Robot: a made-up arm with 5 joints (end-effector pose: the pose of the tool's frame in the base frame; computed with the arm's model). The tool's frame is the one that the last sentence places.
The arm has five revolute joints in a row. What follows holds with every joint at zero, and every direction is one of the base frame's. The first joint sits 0.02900 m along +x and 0.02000 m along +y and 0.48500 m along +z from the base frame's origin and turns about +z. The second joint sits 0.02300 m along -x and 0.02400 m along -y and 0.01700 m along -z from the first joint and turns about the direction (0, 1, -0.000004). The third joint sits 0.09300 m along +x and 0.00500 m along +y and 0.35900 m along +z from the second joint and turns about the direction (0, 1, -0.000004). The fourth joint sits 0.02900 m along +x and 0.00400 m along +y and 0.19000 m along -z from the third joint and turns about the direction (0, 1, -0.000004). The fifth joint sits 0.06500 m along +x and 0.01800 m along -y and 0.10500 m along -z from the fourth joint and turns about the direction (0, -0.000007, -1). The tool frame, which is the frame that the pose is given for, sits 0.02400 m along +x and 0.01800 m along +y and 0.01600 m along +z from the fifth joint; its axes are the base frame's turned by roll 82.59, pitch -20.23 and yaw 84.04 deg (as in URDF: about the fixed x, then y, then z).
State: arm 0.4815 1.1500 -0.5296 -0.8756 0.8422
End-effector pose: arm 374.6 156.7 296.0 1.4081 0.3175 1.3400
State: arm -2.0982 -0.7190 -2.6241 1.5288 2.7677
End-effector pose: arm 69.7 206.2 1049.0 -1.2961 -2.6020 0.1494
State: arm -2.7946 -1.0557 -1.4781 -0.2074 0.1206
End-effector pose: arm 261.7 123.3 1015.7 -1.0996 0.7478 -0.5946
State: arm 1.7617 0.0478 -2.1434 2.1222 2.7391
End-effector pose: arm 32.9 310.5 852.1 1.4545 0.0701 0.6529
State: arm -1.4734 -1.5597 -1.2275 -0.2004 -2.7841
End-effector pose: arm -47.7 378.6 846.7 -0.1939 2.0849 -1.3990
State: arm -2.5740 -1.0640 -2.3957 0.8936 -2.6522
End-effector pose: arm 312.3 245.2 988.9 1.1988 2.2549 -1.3571
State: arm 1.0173 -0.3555 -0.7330 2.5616 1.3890
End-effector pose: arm 95.9 26.8 679.2 0.6824 1.4377 0.0212
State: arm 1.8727 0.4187 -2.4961 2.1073 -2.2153
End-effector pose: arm -64.5 403.0 785.7 1.2076 -0.7904 -0.3239
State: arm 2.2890 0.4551 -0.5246 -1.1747 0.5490
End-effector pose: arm -195.2 322.4 623.4 -0.7810 -0.3892 -2.1174
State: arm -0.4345 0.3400 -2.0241 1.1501 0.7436
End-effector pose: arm 464.5 -221.8 797.4 1.1041 -0.3980 0.8198
